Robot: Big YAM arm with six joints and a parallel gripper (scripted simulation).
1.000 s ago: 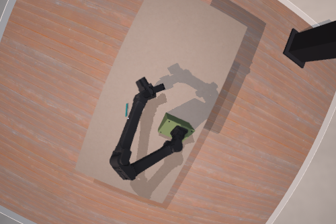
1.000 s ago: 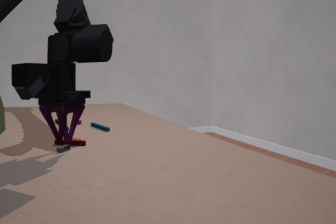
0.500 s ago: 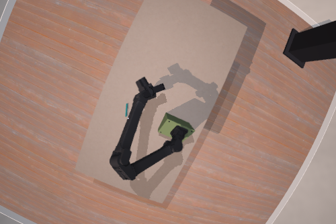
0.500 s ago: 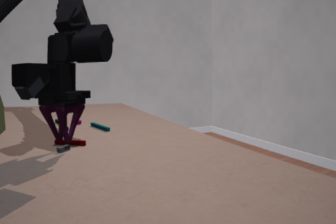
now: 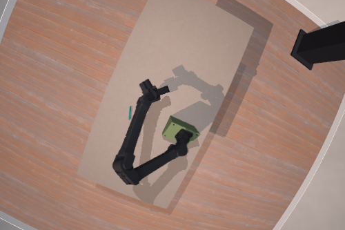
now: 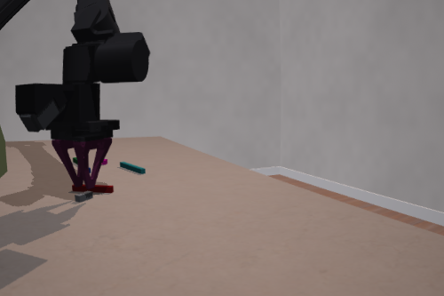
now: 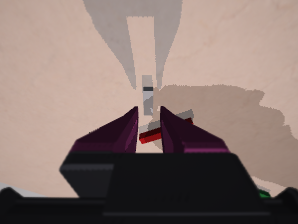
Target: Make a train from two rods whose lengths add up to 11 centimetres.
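The grey rod is 20 mm below my hand. Round my hand: red rod (10 mm ahead, 40 mm to the left, 20 mm below); blue rod (10 mm ahead, 200 mm to the left, 20 mm below); turquoise rod (100 mm ahead, 210 mm to the left, 20 mm below).
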